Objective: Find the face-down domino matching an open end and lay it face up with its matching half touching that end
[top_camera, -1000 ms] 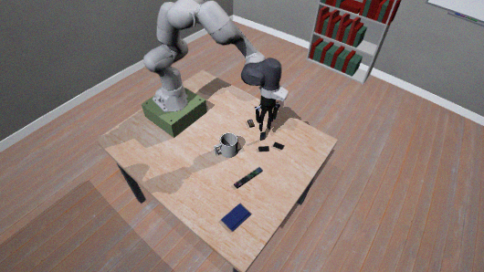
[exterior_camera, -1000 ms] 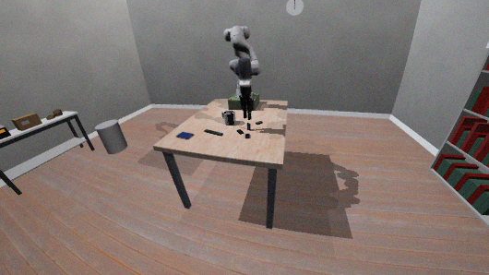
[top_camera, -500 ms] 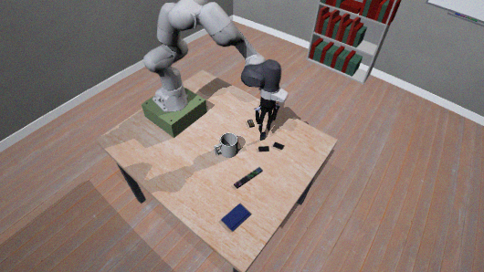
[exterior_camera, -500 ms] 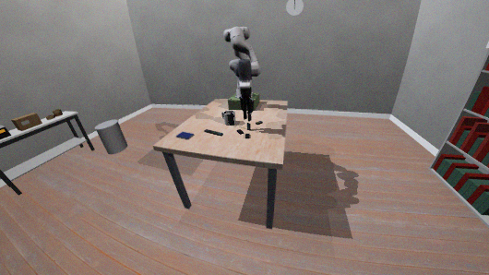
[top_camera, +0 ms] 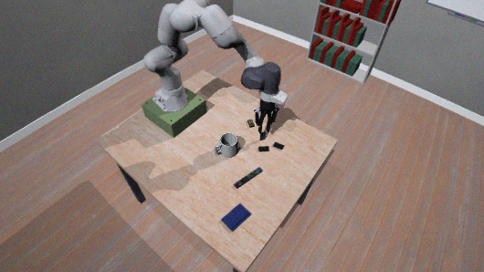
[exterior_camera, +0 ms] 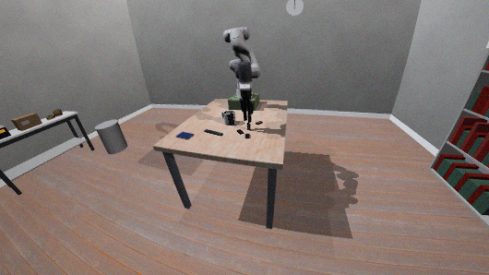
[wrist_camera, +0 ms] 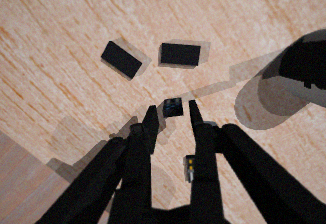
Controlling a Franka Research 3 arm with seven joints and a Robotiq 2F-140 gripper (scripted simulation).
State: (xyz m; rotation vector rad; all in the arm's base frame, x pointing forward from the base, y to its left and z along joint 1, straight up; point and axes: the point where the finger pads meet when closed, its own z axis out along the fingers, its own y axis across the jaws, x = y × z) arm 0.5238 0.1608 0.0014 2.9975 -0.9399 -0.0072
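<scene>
My gripper is now 8 cm above the black domino, 1 cm to the right of it and 1 cm past it. From my hand the other things lie so: blue book (46 cm to the right, 16 cm ahead, 10 cm below); grey mug (18 cm to the right, 10 cm behind, 6 cm below).
</scene>
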